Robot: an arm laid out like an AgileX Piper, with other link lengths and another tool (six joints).
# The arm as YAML. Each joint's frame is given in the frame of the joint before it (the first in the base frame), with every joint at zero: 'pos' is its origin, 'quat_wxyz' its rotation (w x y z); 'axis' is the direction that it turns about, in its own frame. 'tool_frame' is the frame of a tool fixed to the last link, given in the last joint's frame.
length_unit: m
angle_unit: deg
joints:
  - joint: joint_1
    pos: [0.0, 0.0, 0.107]
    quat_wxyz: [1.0, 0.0, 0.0, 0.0]
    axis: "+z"
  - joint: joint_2
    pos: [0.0, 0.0, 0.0]
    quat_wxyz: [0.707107, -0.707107, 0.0, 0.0]
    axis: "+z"
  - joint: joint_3
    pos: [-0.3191, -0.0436, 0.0]
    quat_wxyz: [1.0, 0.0, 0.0, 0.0]
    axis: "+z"
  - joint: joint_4
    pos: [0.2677, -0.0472, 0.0]
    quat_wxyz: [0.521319, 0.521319, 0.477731, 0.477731]
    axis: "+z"
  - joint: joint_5
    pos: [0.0, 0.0, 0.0]
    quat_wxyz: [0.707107, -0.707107, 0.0, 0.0]
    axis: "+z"
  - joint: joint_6
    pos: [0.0, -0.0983, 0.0]
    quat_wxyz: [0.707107, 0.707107, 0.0, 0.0]
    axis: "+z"
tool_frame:
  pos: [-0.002, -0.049, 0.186]
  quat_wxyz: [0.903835, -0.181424, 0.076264, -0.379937]
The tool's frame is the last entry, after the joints.
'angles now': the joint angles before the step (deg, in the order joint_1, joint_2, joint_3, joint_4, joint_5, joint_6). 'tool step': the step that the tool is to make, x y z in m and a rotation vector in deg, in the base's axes. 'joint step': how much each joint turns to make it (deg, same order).
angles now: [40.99 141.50 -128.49 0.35 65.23 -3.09]
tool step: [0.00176 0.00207 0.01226 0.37 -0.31 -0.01]
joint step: [0.01 0.03 -2.50 0.07 2.00 0.02]
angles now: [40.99 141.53 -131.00 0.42 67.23 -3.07]
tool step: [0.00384 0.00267 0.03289 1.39 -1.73 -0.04]
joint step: [0.00 -1.74 -2.67 -0.11 2.18 0.06]
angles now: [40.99 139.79 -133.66 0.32 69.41 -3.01]
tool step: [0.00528 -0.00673 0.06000 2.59 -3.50 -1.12]
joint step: [-0.53 -4.93 -1.18 -0.55 1.77 0.61]
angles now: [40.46 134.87 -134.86 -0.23 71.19 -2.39]
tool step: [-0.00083 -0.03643 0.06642 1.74 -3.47 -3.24]
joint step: [-1.88 -8.88 4.55 -1.44 0.57 1.30]
